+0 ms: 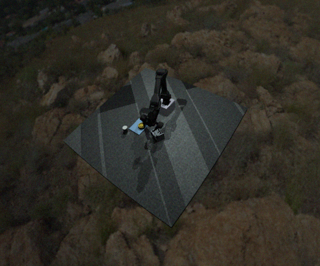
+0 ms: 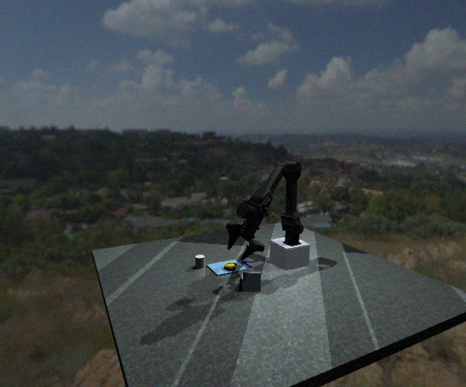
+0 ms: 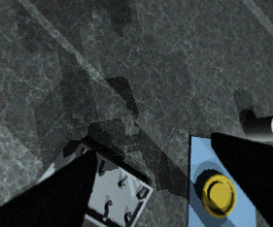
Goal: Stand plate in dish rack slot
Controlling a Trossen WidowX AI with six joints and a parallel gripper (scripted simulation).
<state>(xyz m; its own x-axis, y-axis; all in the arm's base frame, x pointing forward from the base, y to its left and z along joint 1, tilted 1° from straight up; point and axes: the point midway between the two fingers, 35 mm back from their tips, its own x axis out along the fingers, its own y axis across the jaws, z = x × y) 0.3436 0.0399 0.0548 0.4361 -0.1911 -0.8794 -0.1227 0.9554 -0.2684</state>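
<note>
My gripper tip is 80 mm past the yellow plate, 150 mm to the left of it and 120 mm above it. Round my gripper tip: blue spoon (180 mm behind, 160 mm to the right, 130 mm below); white cup (20 mm ahead, 260 mm to the right, 110 mm below); dish rack (60 mm behind, 30 mm to the left, 110 mm below).
</note>
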